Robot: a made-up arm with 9 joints. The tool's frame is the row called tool.
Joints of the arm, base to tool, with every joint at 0 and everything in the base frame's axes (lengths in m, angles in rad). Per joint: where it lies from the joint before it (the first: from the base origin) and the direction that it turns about. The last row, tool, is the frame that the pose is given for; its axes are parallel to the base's.
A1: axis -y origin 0 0 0.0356
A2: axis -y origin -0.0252 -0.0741 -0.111
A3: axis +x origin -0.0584 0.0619 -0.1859
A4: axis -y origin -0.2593 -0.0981 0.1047
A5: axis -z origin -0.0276 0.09 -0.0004
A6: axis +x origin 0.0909 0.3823 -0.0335
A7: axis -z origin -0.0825 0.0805 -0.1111
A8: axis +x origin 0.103 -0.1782 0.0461
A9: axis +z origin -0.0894 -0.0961 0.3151
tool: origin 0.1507 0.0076 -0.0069
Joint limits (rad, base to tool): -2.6..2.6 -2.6..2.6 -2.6..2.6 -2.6..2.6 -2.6..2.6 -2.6..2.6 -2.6..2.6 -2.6..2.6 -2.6..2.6
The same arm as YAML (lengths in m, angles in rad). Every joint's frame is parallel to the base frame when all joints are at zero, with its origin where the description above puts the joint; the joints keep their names.
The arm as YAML. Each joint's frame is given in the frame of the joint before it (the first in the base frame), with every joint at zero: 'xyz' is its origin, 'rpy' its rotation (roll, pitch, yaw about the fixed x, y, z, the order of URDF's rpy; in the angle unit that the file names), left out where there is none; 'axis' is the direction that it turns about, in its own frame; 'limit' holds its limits. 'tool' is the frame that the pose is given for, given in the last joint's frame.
units:
  length: m
  angle: rad
joints:
  - name: A1
    type: revolute
    origin:
      xyz: [0.0, 0.0, 0.0356]
    axis: [0.0, -1.0, 0.0]
    limit:
      lower: -2.6
      upper: 2.6
  - name: A2
    type: revolute
    origin:
      xyz: [-0.0252, -0.0741, -0.111]
    axis: [0.0, -1.0, 0.0]
    limit:
      lower: -2.6
      upper: 2.6
  - name: A3
    type: revolute
    origin:
      xyz: [-0.0584, 0.0619, -0.1859]
    axis: [1.0, 0.0, 0.0]
    limit:
      lower: -2.6
      upper: 2.6
  - name: A4
    type: revolute
    origin:
      xyz: [-0.2593, -0.0981, 0.1047]
    axis: [0.0, -1.0, 0.0]
    limit:
      lower: -2.6
      upper: 2.6
  - name: A5
    type: revolute
    origin:
      xyz: [-0.0276, 0.09, -0.0004]
    axis: [0.0, 0.0, -1.0]
    limit:
      lower: -2.6
      upper: 2.6
  - name: A6
    type: revolute
    origin:
      xyz: [0.0909, 0.3823, -0.0335]
    axis: [1.0, 0.0, 0.0]
    limit:
      lower: -2.6
      upper: 2.6
  - name: A7
    type: revolute
    origin:
      xyz: [-0.0825, 0.0805, -0.1111]
    axis: [0.0, 0.0, -1.0]
    limit:
      lower: -2.6
      upper: 2.6
  - name: A8
    type: revolute
    origin:
      xyz: [0.103, -0.1782, 0.0461]
    axis: [1.0, 0.0, 0.0]
    limit:
      lower: -2.6
      upper: 2.6
  - name: A9
    type: revolute
    origin:
      xyz: [-0.0894, -0.0961, 0.3151]
    axis: [0.0, 0.0, 1.0]
    limit:
      lower: -2.6
      upper: 2.6
tool:
  origin:
    xyz: [0.1507, 0.0076, -0.0069]

